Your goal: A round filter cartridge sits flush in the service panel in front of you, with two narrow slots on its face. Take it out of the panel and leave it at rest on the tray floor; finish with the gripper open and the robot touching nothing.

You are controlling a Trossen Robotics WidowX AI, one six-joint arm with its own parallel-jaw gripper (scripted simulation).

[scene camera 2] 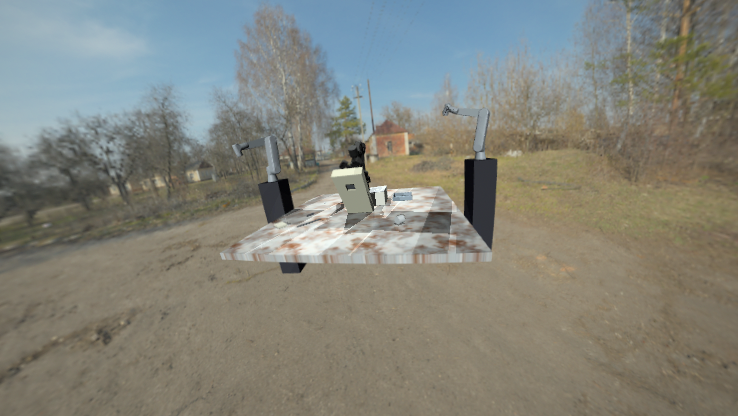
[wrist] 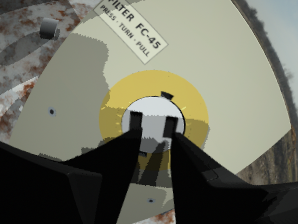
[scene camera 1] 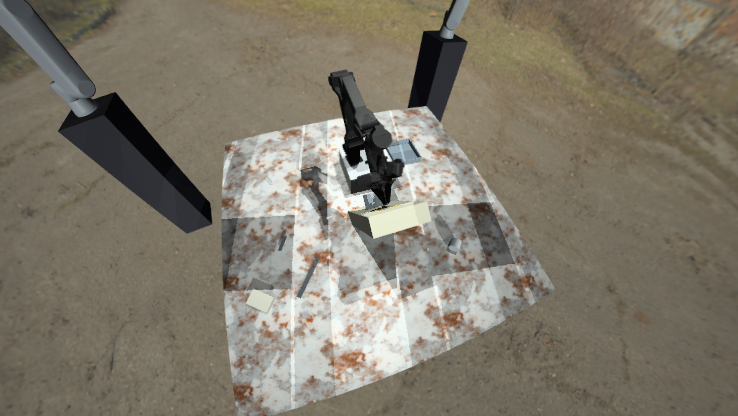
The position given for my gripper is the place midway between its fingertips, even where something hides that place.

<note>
In view: my gripper (scene camera 1: 386,203), a round filter cartridge (wrist: 159,118) and a service panel (scene camera 1: 374,222).
My gripper also shows in the wrist view (wrist: 157,136). The service panel shows as well in scene camera 2 (scene camera 2: 351,184) and in the wrist view (wrist: 212,66). Scene camera 2 does not show the round filter cartridge, which is hidden by the service panel.
</note>
